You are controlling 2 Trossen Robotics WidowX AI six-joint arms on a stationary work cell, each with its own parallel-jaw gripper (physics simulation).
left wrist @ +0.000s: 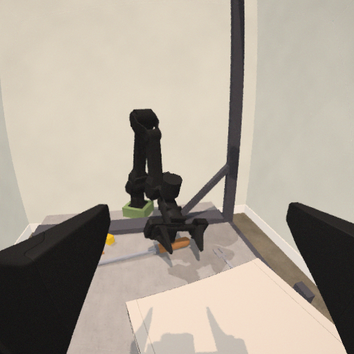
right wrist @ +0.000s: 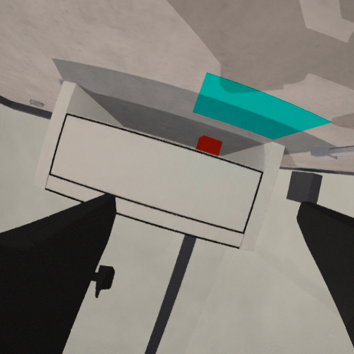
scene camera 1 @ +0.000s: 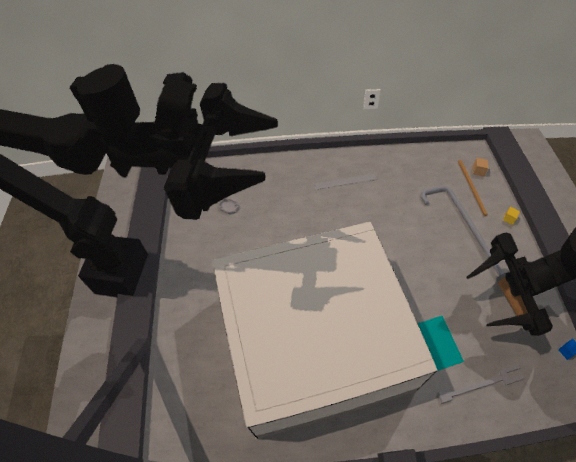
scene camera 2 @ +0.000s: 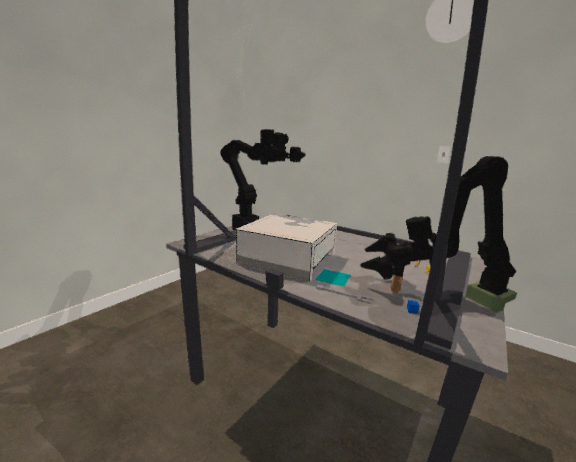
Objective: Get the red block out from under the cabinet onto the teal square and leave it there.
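Seen in the pictures: left gripper, fingertip midpoint: (scene camera 1: 271, 148) (scene camera 2: 297, 154); right gripper, fingertip midpoint: (scene camera 1: 476, 301) (scene camera 2: 362, 257); left arm's base, origin of the base link: (scene camera 1: 108, 257) (scene camera 2: 245, 215); right arm's base, origin of the base link: (scene camera 2: 492, 288).
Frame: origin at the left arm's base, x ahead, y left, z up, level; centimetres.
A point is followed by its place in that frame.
The red block (right wrist: 209, 145) shows in the right wrist view, on the table inside the cabinet's low opening, partly hidden by the front panel. The cream cabinet (scene camera 1: 325, 325) @[y -10.6, x 43.5, z 5.7 cm] (scene camera 2: 275, 252) @[y -21.1, x 48.8, z -0.1 cm] (left wrist: 225, 310) (right wrist: 155, 175) hides it from above. The teal square (scene camera 1: 442, 342) @[y -6.5, x 65.9, z -7.8 cm] (scene camera 2: 333, 277) @[y -7.5, x 63.6, z -7.8 cm] (right wrist: 255, 107) lies flat outside the opening. My right gripper (scene camera 1: 478, 301) @[y -1.3, x 70.2, z 0.1 cm] (scene camera 2: 364, 257) @[y -1.3, x 70.2, z 0.1 cm] (left wrist: 187, 251) (right wrist: 210, 207) is open and empty, above the table beyond the square, fingers pointing toward the cabinet. My left gripper (scene camera 1: 270, 149) @[y 0.1, x 35.2, z 31.6 cm] (scene camera 2: 303, 154) @[y 0.1, x 35.2, z 31.6 cm] is open and empty, high above the table.
A hooked grey rod (scene camera 1: 465, 215) @[y 23.4, x 72.9, z -6.5 cm] has an orange handle (scene camera 1: 511, 295) @[y 3.3, x 79.9, z -5.1 cm] (scene camera 2: 396, 284) @[y -1.6, x 83.3, z -4.5 cm] (left wrist: 175, 244) beneath my right gripper. A forked grey tool (scene camera 1: 475, 387) @[y -14.8, x 71.5, z -7.2 cm] (scene camera 2: 345, 292) @[y -14.0, x 73.4, z -7.0 cm] lies near the square. A blue block (scene camera 1: 569, 349) @[y -7.2, x 90.4, z -5.3 cm] (scene camera 2: 413, 306) @[y -7.9, x 91.8, z -5.7 cm], a yellow block (scene camera 1: 511, 215) @[y 23.8, x 83.6, z -5.4 cm] and an orange stick (scene camera 1: 473, 187) @[y 32.8, x 76.3, z -7.0 cm] lie at the right.
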